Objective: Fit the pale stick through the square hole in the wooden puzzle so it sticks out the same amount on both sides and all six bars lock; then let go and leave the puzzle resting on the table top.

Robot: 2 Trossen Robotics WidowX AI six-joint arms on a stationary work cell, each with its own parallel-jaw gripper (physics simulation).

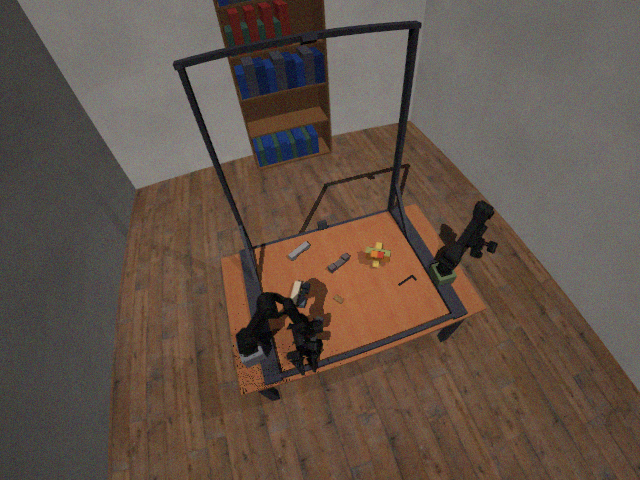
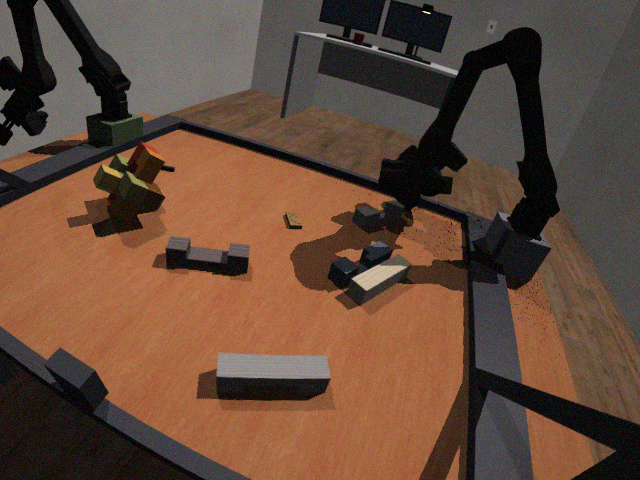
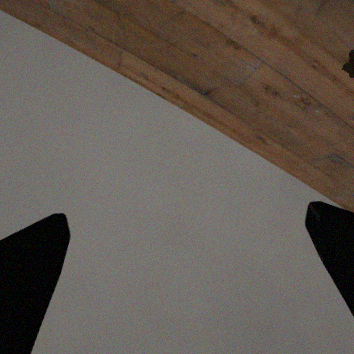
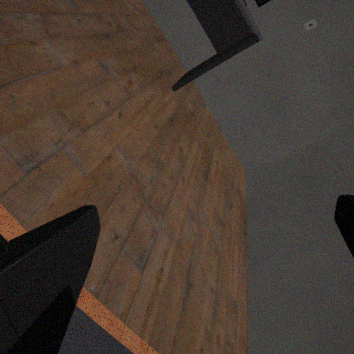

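A cluster of crossed yellow, green and orange-red bars sits tilted on the table; no square hole can be made out. A cream stick lies against a dark notched bar. Another pale, whitish-grey stick lies apart from it. Which one is the pale stick I cannot tell. My left gripper is open and empty, raised outside the table's side. My right gripper is open and empty above the table's edge, away from the sticks.
A brown-grey notched bar lies mid-table. Another grey notched bar lies below the right arm. A small tan block and a black L-shaped tool lie on the table. A dark frame rises above it.
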